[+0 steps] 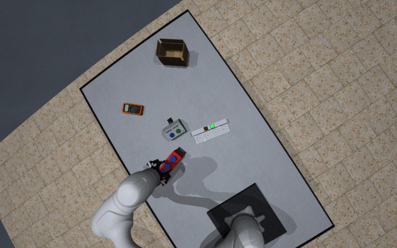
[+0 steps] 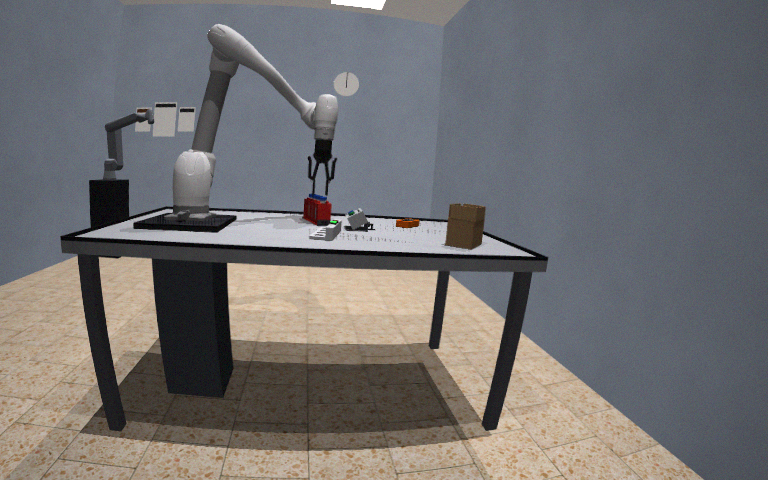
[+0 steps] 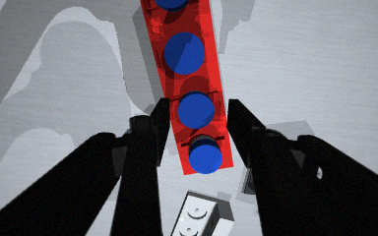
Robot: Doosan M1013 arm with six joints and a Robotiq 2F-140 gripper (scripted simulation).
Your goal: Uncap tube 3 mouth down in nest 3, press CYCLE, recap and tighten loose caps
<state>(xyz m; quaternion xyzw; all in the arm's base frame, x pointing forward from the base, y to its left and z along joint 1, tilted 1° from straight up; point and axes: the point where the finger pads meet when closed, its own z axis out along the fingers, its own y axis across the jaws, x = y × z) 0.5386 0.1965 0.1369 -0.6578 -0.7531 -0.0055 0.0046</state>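
My hand is 40 mm above the blue cap. Round my hand: key housing (160 mm ahead, 120 mm to the right, 100 mm below); green ready key (140 mm ahead, 140 mm to the right, 90 mm below); blue cycle key (140 mm ahead, 100 mm to the right, 90 mm below).
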